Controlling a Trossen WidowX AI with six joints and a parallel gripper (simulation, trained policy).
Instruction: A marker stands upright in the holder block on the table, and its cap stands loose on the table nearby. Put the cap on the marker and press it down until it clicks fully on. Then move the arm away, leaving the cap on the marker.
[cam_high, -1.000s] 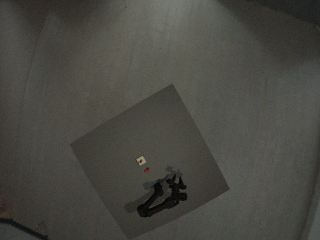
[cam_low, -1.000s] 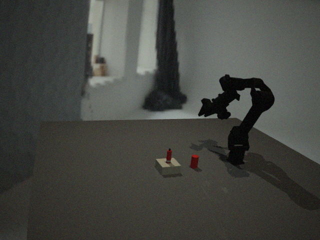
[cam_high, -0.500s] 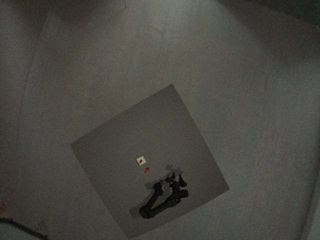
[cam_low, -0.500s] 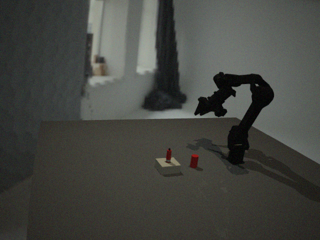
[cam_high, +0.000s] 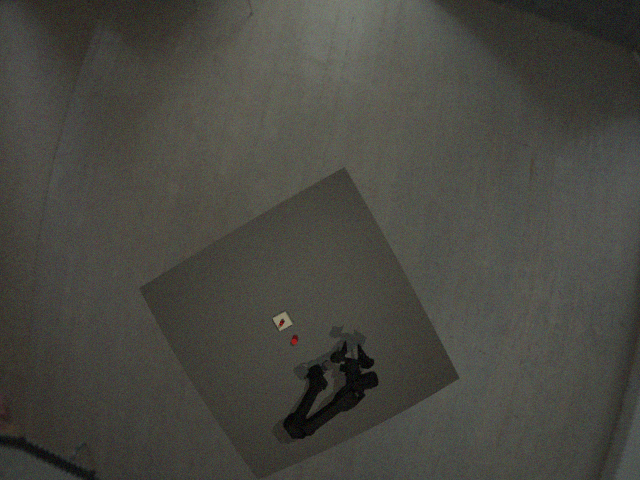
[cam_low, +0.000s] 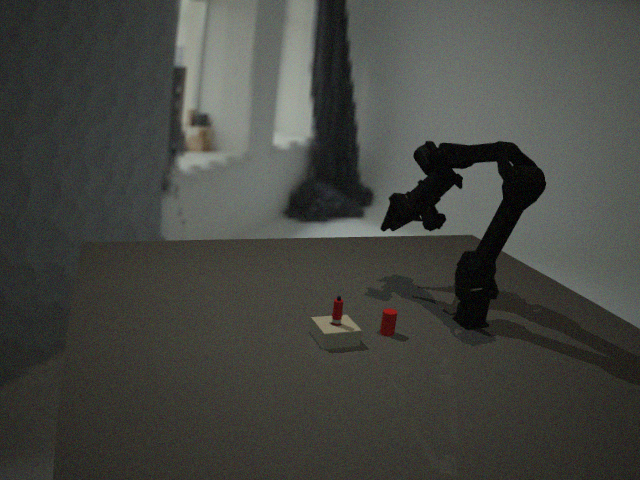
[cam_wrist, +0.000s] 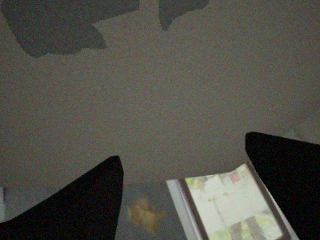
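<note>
My gripper tip is now 260 mm to the right of the red cap, 110 mm above it and 100 mm short of it. Round my gripper tip: holder block 260 mm to the left, 220 mm ahead, 120 mm below; red marker 260 mm to the left, 220 mm ahead, 70 mm below.
</note>
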